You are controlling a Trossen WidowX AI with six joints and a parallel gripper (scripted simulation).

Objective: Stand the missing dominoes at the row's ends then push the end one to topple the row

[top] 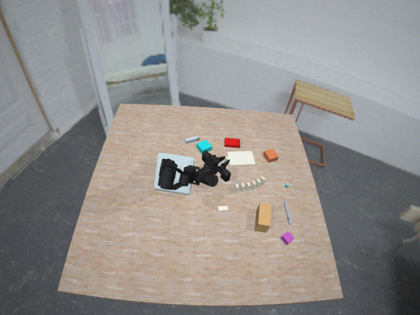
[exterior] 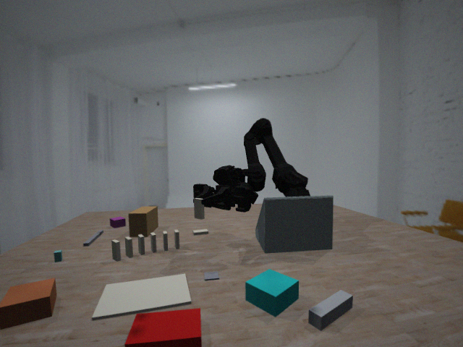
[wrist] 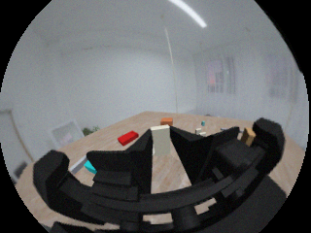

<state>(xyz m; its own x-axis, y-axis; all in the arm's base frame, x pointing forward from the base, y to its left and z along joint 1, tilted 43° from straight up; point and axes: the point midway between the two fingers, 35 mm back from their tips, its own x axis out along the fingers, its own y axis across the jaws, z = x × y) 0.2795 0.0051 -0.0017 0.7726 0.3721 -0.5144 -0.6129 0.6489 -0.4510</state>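
My gripper tip is now 20 mm past the small grey tile, 90 mm to the right of it and 150 mm above it. From my gripper tip the other things lie so: tan box: 160 mm ahead, 290 mm to the right, 110 mm below; red block: 70 mm ahead, 250 mm to the left, 140 mm below; cream plate: 110 mm ahead, 130 mm to the left, 150 mm below.
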